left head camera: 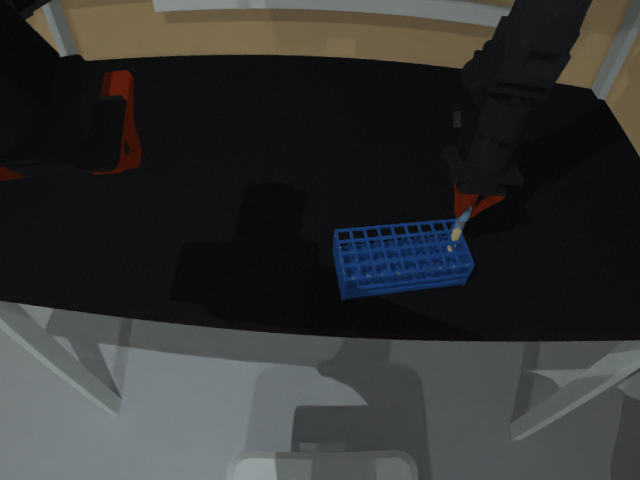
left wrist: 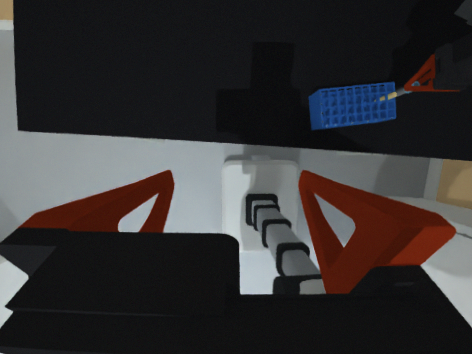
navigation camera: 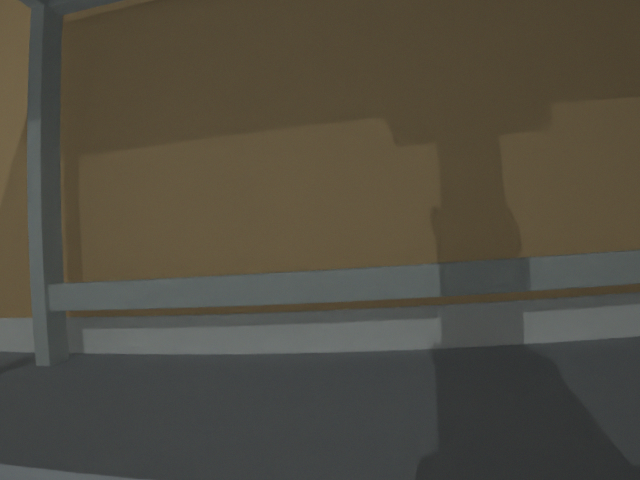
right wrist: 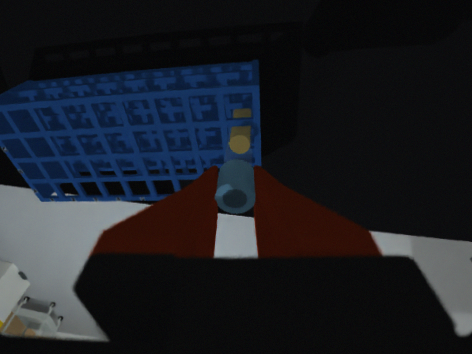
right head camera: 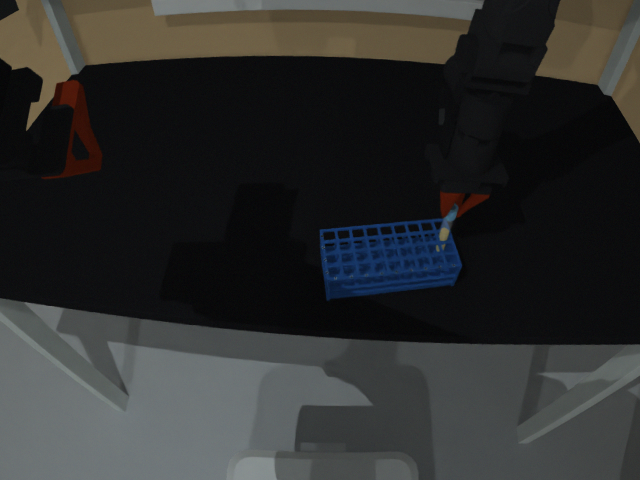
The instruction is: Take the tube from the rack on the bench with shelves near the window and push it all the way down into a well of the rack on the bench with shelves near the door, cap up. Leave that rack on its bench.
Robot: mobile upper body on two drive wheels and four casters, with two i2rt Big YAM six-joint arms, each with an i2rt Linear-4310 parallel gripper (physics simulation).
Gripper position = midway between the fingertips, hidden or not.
I see my left gripper (right head camera: pixel 53 167), my right gripper (right wrist: pixel 235 176) and a clear tube with blue cap (right wrist: pixel 235 193).
My left gripper also shows in the left wrist view (left wrist: pixel 236 177). The navigation camera view does not show the clear tube with blue cap: it is out of frame.
